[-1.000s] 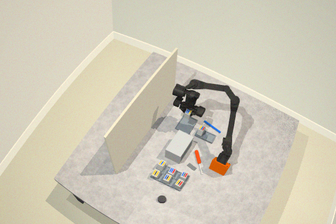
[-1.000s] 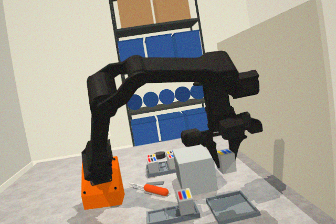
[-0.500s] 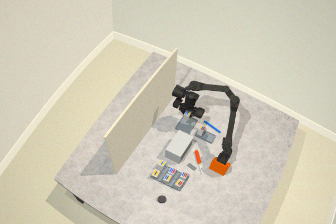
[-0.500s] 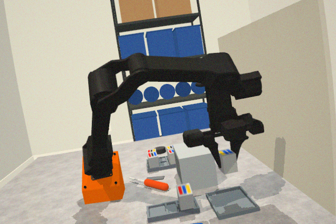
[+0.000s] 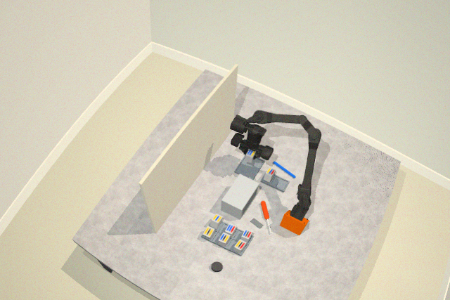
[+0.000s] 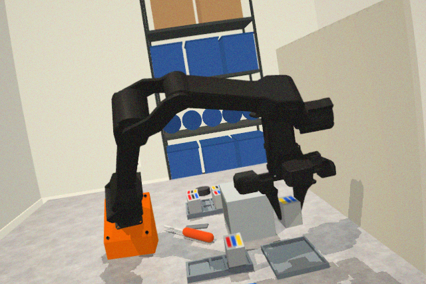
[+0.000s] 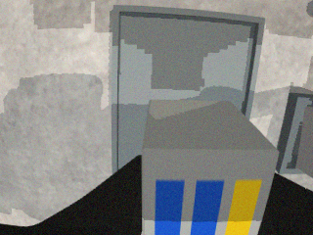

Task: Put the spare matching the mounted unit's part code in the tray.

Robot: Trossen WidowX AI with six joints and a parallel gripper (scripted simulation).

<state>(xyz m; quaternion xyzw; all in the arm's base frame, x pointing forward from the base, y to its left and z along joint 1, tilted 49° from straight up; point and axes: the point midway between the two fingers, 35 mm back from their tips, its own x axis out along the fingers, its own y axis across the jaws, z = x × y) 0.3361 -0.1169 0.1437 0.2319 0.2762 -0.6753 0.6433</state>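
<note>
The grey tray is 80 mm below my gripper tip. Also, from my gripper tip: blue pen: 160 mm behind, 70 mm to the right, 80 mm below; then two-place rack: 150 mm behind, 10 mm to the left, 80 mm below; then grey spare block: 20 mm above.
</note>
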